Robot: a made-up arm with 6 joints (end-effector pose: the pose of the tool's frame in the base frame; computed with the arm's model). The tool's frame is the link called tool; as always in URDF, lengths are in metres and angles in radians. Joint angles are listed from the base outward.
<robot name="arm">
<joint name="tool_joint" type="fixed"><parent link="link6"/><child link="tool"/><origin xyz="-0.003 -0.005 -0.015" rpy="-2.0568 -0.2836 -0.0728"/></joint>
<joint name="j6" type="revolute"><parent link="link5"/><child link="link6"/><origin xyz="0.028 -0.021 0.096"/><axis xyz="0 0 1"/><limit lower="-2.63" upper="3.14"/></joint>
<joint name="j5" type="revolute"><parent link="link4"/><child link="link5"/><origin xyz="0.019 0.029 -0.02"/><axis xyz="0 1 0"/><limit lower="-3.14" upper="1.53"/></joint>
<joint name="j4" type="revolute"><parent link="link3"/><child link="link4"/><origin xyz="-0.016 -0.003 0.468"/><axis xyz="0 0 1"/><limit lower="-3.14" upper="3.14"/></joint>
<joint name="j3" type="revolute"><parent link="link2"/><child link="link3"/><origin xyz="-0.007 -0.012 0.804"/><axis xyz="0 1 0"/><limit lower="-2.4" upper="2.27"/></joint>
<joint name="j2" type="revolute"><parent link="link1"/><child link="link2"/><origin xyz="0.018 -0.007 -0.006"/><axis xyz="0 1 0"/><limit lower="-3.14" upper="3.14"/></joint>
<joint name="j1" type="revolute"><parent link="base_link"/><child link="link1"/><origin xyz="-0.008 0.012 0.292"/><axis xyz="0 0 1"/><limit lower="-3.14" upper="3.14"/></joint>
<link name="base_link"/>
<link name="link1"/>
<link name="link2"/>
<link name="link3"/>
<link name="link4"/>
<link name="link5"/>
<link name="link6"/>
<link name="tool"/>
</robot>
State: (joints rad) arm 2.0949 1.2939 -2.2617 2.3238 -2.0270 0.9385
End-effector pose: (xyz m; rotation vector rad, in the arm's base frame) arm -0.1669 0.4322 0.7848 2.8935 0.0485 0.1582
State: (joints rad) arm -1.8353 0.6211 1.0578 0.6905 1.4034 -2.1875
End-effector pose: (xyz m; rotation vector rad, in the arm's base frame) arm -0.1933 -0.8784 0.8422 -1.3462 1.7747 2.0352
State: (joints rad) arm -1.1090 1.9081 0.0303 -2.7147 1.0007 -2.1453
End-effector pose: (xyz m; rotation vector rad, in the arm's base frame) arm 0.4831 -1.1451 -0.0470 -1.0517 0.1537 -0.2649
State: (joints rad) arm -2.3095 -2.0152 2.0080 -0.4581 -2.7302 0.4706
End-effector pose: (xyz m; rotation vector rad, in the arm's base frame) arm 0.4998 0.5739 0.3184 1.2344 -0.0859 0.0500
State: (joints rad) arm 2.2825 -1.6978 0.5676 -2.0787 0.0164 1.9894
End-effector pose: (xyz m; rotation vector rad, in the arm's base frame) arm 0.8779 -0.9036 0.3701 -0.0244 -1.5144 0.3073
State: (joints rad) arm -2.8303 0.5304 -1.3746 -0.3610 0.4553 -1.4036
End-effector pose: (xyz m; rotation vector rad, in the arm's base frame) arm -0.0915 0.0261 1.3655 -1.2449 -1.3494 1.1634
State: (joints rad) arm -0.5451 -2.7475 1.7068 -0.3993 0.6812 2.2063
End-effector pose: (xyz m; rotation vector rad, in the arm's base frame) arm -0.6061 0.3144 -0.1459 -1.7072 -1.7586 0.1668
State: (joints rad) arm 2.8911 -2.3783 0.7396 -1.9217 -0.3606 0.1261
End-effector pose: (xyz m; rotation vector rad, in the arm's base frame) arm 1.0310 -0.2162 -0.3543 -0.6921 0.0416 0.7288
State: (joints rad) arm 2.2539 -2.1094 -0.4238 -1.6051 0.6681 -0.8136
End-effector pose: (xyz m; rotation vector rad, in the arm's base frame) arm 0.6717 -0.6507 -0.5479 -0.0927 0.3906 1.4903
